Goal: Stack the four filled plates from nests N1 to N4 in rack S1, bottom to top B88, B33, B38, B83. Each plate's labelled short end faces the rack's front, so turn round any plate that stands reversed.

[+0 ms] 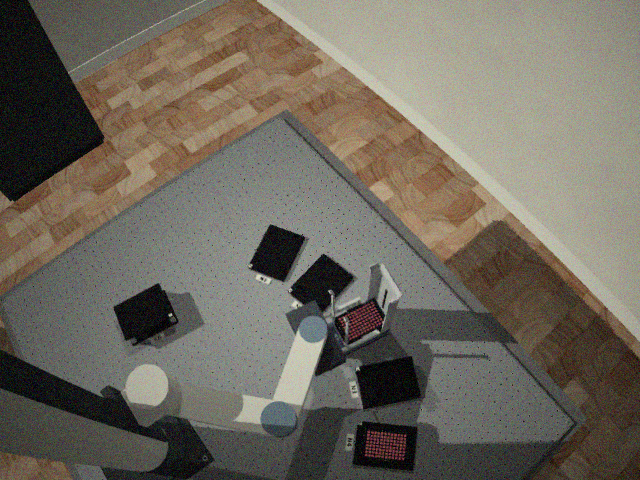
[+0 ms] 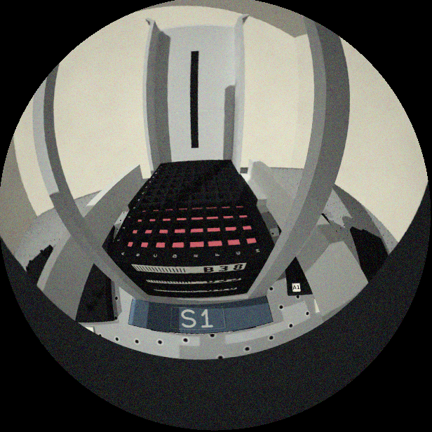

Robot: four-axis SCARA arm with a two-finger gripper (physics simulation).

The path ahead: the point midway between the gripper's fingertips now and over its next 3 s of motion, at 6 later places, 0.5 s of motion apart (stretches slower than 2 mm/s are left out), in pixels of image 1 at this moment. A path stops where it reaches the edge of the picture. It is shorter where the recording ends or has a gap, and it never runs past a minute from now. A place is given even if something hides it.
My gripper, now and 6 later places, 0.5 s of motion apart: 369,315; 369,316; 370,312; 372,296; 375,281; 376,280; 377,282
